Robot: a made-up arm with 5 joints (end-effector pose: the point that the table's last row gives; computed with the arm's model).
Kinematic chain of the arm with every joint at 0, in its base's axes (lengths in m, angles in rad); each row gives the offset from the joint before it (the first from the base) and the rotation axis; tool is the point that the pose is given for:
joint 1: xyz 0 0 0.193 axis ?
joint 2: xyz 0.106 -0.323 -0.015 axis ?
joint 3: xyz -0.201 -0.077 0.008 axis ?
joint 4: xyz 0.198 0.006 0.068 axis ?
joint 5: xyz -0.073 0 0.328 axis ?
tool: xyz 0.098 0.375 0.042
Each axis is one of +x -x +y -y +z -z.
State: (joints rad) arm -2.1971 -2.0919 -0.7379 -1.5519 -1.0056
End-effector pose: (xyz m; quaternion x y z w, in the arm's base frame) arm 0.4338 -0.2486 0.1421 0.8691 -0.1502 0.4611 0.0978
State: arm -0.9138 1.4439 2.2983 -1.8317 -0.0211
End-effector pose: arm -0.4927 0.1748 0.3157 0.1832 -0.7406 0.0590 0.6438
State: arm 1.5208 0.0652 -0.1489 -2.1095 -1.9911
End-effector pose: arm -0.0608 0.1223 1.1207 0.1047 -0.8267 -0.2795 0.4770
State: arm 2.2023 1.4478 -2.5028 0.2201 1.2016
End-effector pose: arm 0.4259 -0.2172 0.4247 0.4017 0.5574 -0.5843 0.4319
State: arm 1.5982 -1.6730 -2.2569 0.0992 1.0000
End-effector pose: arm -0.2102 -0.3479 0.6644 0.4917 -0.4285 0.4737 0.5917
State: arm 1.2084 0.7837 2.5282 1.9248 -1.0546
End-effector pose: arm 0.2069 0.3521 0.4683 0.4522 0.4955 0.2191 0.7085
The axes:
joint 1: -x
joint 2: -z
joint 3: -y
joint 4: -x
joint 5: +y

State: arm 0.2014 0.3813 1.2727 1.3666 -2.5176
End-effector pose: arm 0.2573 -0.0184 0.1417 0.6223 0.5803 -0.4690 0.2367
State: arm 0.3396 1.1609 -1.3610 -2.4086 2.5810
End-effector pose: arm -0.3823 -0.4664 0.3146 0.7792 -0.0531 0.5405 0.3127
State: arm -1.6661 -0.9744 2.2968 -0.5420 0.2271
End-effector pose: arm -0.3863 0.2926 -0.7044 -0.5426 0.8040 0.2070 0.1281
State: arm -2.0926 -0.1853 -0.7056 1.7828 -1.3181
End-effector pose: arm -0.3090 0.3854 0.2736 0.2666 -0.7300 0.1603 0.6086
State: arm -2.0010 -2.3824 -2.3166 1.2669 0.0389
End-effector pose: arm 0.1895 0.4374 -0.6413 -0.7469 -0.3843 0.3008 0.4516
